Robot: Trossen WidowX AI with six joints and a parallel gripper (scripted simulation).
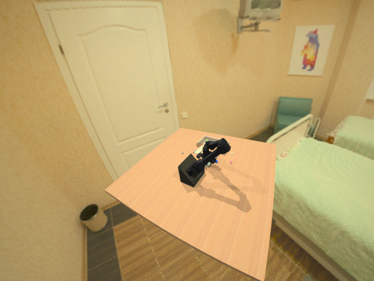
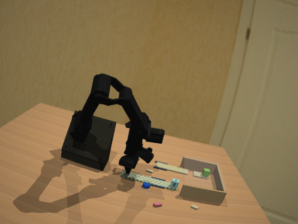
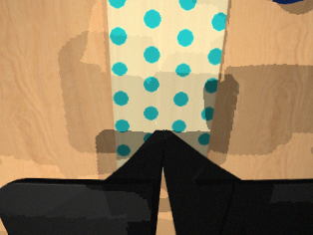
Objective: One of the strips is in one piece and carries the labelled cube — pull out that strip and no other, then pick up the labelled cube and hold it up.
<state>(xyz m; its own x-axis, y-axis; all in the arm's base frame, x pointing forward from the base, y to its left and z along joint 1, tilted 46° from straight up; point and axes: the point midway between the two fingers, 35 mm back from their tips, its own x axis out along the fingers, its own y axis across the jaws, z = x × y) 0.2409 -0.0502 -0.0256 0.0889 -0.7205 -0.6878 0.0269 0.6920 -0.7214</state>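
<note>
The light blue labelled cube lies 200 mm ahead of my gripper tip and 20 mm above it. Round my gripper tip: pink block: 190 mm to the right, 140 mm ahead; then blue disc: 90 mm ahead, 60 mm to the right.
</note>
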